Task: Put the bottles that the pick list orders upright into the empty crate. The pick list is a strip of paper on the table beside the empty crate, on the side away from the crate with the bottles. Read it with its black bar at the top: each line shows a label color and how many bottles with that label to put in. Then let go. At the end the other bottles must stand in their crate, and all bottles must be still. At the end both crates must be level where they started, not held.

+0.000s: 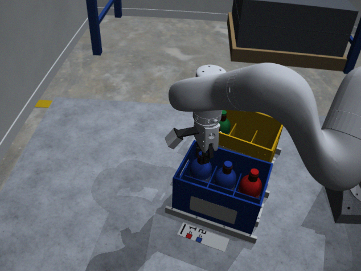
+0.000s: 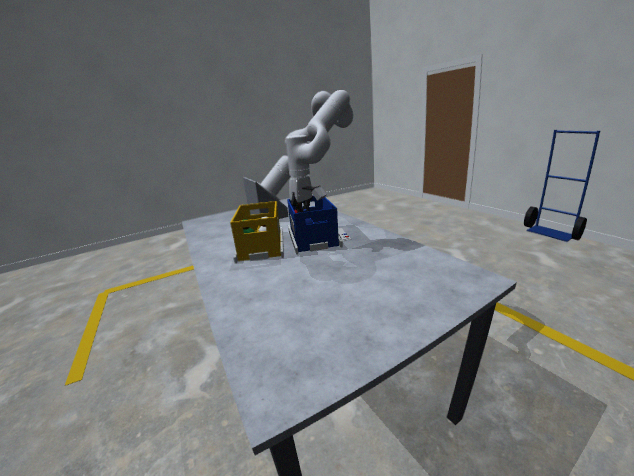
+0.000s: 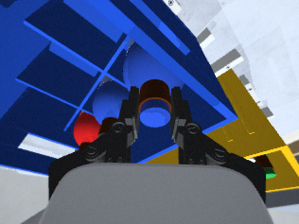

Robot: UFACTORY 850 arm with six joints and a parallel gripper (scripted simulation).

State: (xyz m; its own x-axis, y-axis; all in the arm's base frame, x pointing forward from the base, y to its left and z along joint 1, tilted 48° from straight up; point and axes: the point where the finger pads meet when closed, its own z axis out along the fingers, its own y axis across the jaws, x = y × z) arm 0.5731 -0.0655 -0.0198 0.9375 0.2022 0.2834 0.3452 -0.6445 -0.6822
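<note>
Right now my hand is 8 cm above the blue crate, 7 cm to the right of it and 7 cm past it. The rest, counted from my hand: white-capped bottle 16 cm to the right, 8 cm below, 5 cm behind; yellow crate 16 cm to the right, 15 cm behind, 8 cm below; red-label bottle 16 cm behind, 8 cm below, 6 cm to the left.
</note>
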